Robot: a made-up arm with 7 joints.
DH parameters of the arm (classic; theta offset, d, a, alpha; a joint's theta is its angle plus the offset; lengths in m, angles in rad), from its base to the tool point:
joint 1: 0 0.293 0 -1.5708
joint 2: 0 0 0 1.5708
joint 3: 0 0.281 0.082 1.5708
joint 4: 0 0 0.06 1.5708
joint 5: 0 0.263 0 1.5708
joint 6: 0 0 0.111 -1.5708
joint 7: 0 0.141 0 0
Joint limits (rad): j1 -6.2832..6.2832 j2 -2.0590..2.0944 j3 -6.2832..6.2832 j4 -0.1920..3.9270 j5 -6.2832..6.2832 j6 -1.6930..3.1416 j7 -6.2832..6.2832
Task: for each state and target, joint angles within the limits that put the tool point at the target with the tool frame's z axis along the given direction. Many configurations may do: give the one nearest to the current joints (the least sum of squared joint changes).
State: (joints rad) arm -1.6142 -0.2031 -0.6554 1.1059 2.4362 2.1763 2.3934
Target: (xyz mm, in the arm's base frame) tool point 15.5 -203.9 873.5 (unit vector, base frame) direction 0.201 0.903 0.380
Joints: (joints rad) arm -1.2611 -0.0976 -0.3595 1.8002 2.8828 2.4144 2.3934
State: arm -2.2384 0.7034 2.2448 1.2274 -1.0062 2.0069 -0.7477
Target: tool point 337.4 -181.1 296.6 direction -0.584 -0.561 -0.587
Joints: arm -1.5286 0.7440 1.6311 1.0854 -1.1187 2.1484 -0.7477
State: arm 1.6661 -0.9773 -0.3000 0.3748 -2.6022 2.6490 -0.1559
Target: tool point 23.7 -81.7 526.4 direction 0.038 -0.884 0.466
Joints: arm 1.5577 -1.4855 0.4187 -0.1920 -2.2174 2.8839 -0.1559
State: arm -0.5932 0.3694 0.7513 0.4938 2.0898 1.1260 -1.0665
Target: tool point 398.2 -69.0 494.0 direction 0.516 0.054 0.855
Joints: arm -0.6523 -0.2411 0.3966 0.5040 3.0270 1.9045 -1.0665
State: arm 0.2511 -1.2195 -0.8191 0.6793 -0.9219 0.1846 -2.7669
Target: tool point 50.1 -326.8 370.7 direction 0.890 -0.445 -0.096
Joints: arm -0.0627 -1.2862 -1.6044 0.2357 -0.8371 -0.2421 -2.7669
